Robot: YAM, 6 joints.
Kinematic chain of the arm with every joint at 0, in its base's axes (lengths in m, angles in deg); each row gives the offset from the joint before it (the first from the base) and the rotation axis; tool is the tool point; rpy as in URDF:
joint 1: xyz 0 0 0.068 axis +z
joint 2: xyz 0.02 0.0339 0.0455 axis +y
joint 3: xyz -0.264 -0.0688 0 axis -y
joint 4: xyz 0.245 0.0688 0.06 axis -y
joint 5: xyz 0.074 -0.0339 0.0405 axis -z
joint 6: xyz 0.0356 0 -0.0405 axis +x
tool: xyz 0 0 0 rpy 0 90 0
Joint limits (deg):
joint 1: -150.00..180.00
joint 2: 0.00..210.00
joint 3: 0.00..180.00
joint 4: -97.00..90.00
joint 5: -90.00..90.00
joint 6: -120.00..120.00
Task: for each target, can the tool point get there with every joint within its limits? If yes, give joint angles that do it. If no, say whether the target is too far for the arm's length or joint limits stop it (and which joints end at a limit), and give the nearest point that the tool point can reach.
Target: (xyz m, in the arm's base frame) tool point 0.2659 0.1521 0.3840
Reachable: yes | joints 23.30 79.42 64.20 27.39 -76.00 70.80
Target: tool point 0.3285 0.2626 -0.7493
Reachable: no: too far | nearest point 0.2589 0.2070 -0.3707 | short by 0.389 m
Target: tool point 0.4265 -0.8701 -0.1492
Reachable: no: too far | nearest point 0.2743 -0.5596 -0.0535 | short by 0.359 m
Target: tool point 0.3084 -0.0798 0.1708
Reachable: yes | joints -8.84 97.15 53.26 -15.58 62.21 53.98
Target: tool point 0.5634 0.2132 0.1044
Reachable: yes | joints 21.83 160.01 138.98 -17.73 18.99 -78.77
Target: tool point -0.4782 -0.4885 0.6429
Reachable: no: too far | nearest point -0.3562 -0.3639 0.5038 | short by 0.223 m
